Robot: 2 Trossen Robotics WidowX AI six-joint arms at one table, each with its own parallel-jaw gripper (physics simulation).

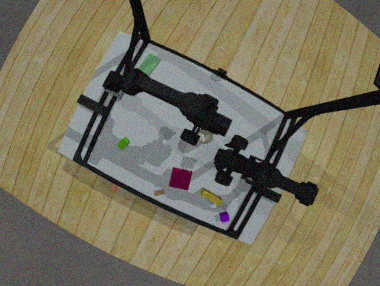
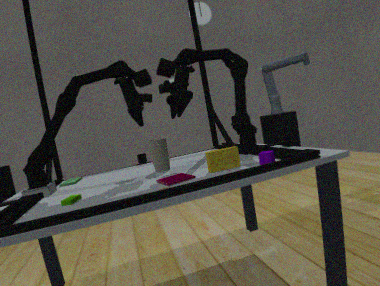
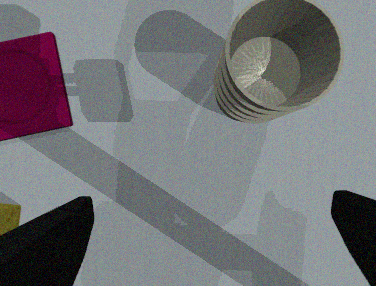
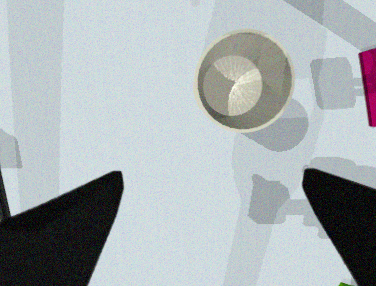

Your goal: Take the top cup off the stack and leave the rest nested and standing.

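Pixels of known places: left gripper, fingertip midpoint: (image 2: 175,117) (image 3: 212,204); right gripper, fingertip midpoint: (image 2: 141,126) (image 4: 212,178); left arm's base, origin of the base link: (image 2: 249,147); right arm's base, origin of the base link: (image 2: 38,186).
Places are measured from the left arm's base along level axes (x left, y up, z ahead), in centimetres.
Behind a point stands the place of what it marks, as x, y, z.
A stack of several nested beige cups (image 1: 206,137) @(-4.8, 6.3, 38.2) (image 2: 159,154) @(-1.6, 5.1, 40.5) (image 3: 269,65) @(-5.4, 6.3, 40.2) (image 4: 243,82) @(-4.0, 6.3, 39.4) stands upright near the middle of the grey table (image 1: 245,93) @(-35.4, -2.1, 27.3). My right gripper (image 1: 190,136) (image 2: 139,120) @(-8.3, 17.7, 44.4) (image 4: 212,178) @(-8.3, 17.7, 44.4) is open and empty. It hangs high above the table, just beside the stack. My left gripper (image 1: 223,177) (image 2: 176,113) @(0.3, 18.6, 31.5) (image 3: 212,204) @(0.3, 18.6, 31.5) is open and empty too, high up and off to the other side of the stack.
A flat magenta square (image 1: 180,178) @(18.7, -1.3, 40.6) (image 2: 175,179) @(21.2, -1.3, 41.0) (image 3: 54,85) @(14.7, -1.3, 40.6) lies near the stack. A yellow block (image 1: 211,196) @(19.9, 4.8, 23.9) (image 2: 223,159) @(22.0, 1.5, 23.6), a purple cube (image 1: 224,217) @(28.4, 1.9, 11.6) (image 2: 266,157) @(30.4, 0.4, 12.1), a green block (image 1: 123,143) @(14.3, -0.6, 73.7) (image 2: 71,199) @(17.0, -0.7, 73.5), a pale green card (image 1: 149,63) @(-28.3, -1.1, 79.4) and a small tan piece (image 1: 159,192) @(29.7, -1.4, 47.4) are spread around the table.
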